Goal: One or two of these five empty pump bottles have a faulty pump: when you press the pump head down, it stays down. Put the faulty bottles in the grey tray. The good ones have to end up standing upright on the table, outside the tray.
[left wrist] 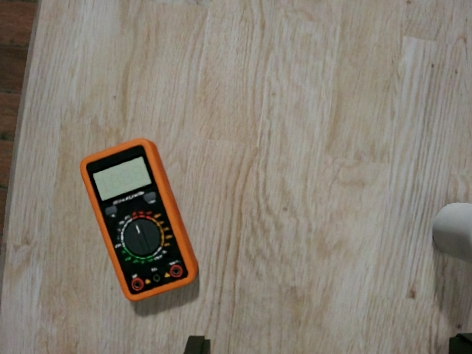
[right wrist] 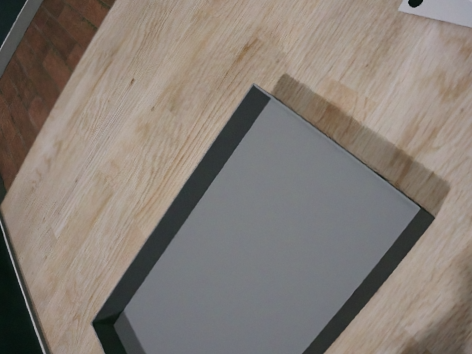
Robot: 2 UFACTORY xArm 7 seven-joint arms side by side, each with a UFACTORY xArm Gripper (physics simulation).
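Frame: origin at the left arm's base, x ahead, y left, z up, level; metres.
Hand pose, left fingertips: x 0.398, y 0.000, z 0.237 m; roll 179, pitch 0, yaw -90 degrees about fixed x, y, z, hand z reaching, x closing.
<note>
Each offset is from my left fingertips to the centre of the thing. "*": to the spot under its first point. Level surfaces: height alone.
The grey tray @(dx -0.046, dy -0.766, dz -0.222 m) (right wrist: 188, 201) lies on the table in the right wrist view, its near end cut off by the bottom edge. No bottle shows on the visible part of its floor. A white rounded thing @(* dx +0.027, dy -0.147, dz -0.196 m) (left wrist: 454, 231), possibly part of a bottle, is cut off by the right edge of the left wrist view; its pump head does not show. My left gripper (left wrist: 329, 345) is open, with its two dark fingertips far apart at the bottom edge and no object between them. The fingers of my right gripper do not show in the right wrist view.
An orange and black multimeter @(dx +0.033, dy +0.118, dz -0.220 m) (left wrist: 140, 220) lies on the wooden table @(dz -0.237 m) (left wrist: 300, 100) (right wrist: 125, 125), left of centre in the left wrist view. A white flat piece with a dark spot @(* dx -0.327, dy -0.716, dz -0.236 m) (right wrist: 445, 11) shows at the right wrist view's top right. The table's edge runs along the left of both views.
</note>
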